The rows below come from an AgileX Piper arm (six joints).
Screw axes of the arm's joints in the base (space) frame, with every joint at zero. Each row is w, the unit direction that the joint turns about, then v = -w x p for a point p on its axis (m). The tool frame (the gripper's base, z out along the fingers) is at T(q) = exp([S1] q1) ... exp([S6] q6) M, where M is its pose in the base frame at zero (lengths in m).
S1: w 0 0 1 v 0 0 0
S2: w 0 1 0 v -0.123 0 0
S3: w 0 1 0 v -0.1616 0 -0.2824
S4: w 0.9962 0 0.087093 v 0 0.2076 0
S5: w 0 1 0 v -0.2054 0 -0.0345
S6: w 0.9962 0 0.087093 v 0 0.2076 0
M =
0.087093 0 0.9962 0.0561
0 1 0 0
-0.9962 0 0.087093 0.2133
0 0 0 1
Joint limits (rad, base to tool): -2.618..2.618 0..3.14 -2.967..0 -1.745..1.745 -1.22..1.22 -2.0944..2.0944
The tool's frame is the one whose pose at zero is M.
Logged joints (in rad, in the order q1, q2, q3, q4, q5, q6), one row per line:
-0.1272, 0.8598, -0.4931, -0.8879, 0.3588, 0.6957
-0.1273, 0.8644, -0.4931, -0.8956, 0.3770, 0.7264
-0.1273, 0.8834, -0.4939, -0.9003, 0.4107, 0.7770
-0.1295, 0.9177, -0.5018, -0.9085, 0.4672, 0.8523
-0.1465, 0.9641, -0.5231, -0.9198, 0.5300, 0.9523
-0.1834, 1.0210, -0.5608, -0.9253, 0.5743, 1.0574
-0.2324, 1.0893, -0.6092, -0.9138, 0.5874, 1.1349
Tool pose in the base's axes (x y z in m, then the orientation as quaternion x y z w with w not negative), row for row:
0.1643, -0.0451, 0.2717, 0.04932, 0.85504, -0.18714, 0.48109
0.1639, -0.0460, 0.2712, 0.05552, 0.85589, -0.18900, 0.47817
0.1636, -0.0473, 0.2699, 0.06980, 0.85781, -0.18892, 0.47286
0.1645, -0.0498, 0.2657, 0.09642, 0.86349, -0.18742, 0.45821
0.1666, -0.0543, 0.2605, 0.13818, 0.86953, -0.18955, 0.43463
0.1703, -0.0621, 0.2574, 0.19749, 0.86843, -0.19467, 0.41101
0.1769, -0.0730, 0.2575, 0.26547, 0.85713, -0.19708, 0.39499
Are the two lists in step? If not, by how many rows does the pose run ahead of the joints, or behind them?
The pose runs 1 row behind the joints: the pose in row i belongs to the joints in row i - 1.
